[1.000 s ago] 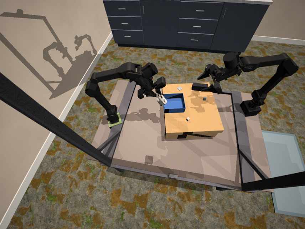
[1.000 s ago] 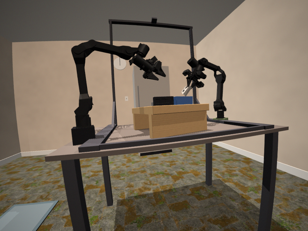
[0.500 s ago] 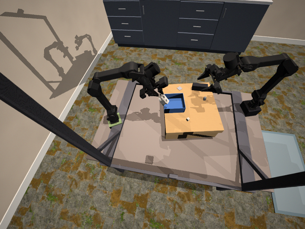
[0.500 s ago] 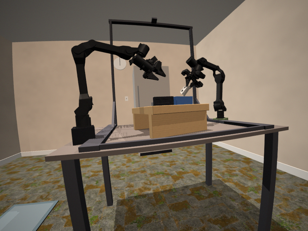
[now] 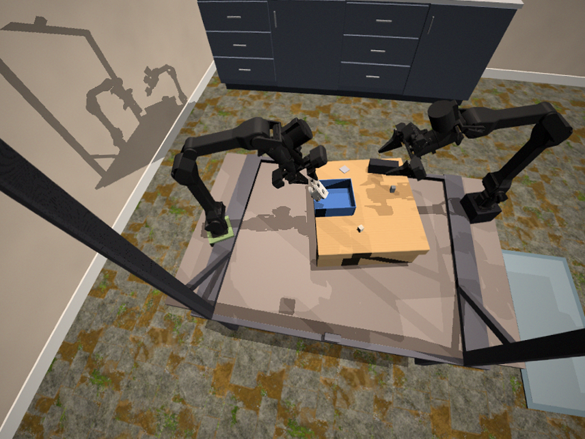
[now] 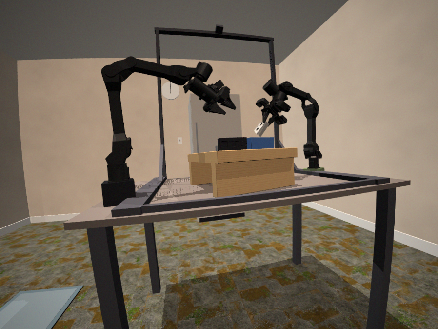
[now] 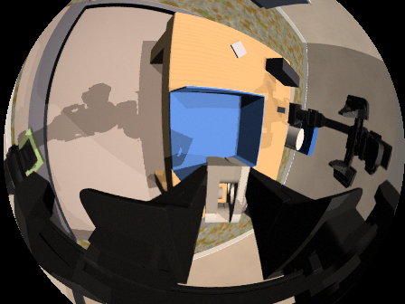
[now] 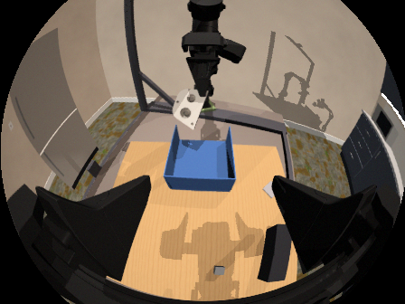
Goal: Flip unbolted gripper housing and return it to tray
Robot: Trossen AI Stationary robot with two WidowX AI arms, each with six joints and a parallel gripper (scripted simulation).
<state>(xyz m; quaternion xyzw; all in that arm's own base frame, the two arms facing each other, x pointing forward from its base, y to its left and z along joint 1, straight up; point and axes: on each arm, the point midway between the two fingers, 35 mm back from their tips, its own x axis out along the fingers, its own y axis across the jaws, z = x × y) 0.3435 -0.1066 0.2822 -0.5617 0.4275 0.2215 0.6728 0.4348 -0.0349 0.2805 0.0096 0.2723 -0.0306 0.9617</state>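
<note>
My left gripper is now 2 cm past the white gripper housing, 2 cm to the left of it and 5 cm above it. From my left hand the other things lie so: wooden block (1 cm behind, 20 cm to the right, 21 cm below); then blue tray (1 cm behind, 11 cm to the right, 14 cm below); then flat grey plate (15 cm ahead, 16 cm to the right, 15 cm below).
</note>
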